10 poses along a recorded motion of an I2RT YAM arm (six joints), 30 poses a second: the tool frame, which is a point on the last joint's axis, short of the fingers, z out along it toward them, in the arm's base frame.
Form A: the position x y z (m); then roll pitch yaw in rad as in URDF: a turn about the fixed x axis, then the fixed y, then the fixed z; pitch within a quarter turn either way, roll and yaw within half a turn.
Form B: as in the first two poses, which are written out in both.
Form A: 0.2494 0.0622 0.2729 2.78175 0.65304 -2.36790
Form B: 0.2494 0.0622 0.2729 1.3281 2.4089 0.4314
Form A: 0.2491 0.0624 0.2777 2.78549 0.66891 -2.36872
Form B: 0.2491 0.0624 0.2777 1.3132 2.3969 0.4154
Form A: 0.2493 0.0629 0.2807 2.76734 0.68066 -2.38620
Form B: 0.2493 0.0629 0.2807 1.3134 2.3795 0.4241
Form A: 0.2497 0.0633 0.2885 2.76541 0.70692 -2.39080
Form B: 0.2497 0.0633 0.2885 1.2972 2.3563 0.4062
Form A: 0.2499 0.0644 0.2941 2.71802 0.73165 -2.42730
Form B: 0.2499 0.0644 0.2941 1.3079 2.3163 0.4293
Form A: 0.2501 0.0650 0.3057 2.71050 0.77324 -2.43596
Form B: 0.2501 0.0650 0.3057 1.2880 2.2786 0.4045
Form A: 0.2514 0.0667 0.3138 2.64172 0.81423 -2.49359
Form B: 0.2514 0.0667 0.3138 1.2922 2.2174 0.4249
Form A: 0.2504 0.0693 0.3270 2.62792 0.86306 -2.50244
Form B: 0.2504 0.0693 0.3270 1.2778 2.1727 0.3980
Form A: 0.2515 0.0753 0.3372 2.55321 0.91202 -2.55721
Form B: 0.2515 0.0753 0.3372 1.2853 2.1051 0.4058
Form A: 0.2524 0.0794 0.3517 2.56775 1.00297 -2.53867
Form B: 0.2524 0.0794 0.3517 1.2570 2.0394 0.3334
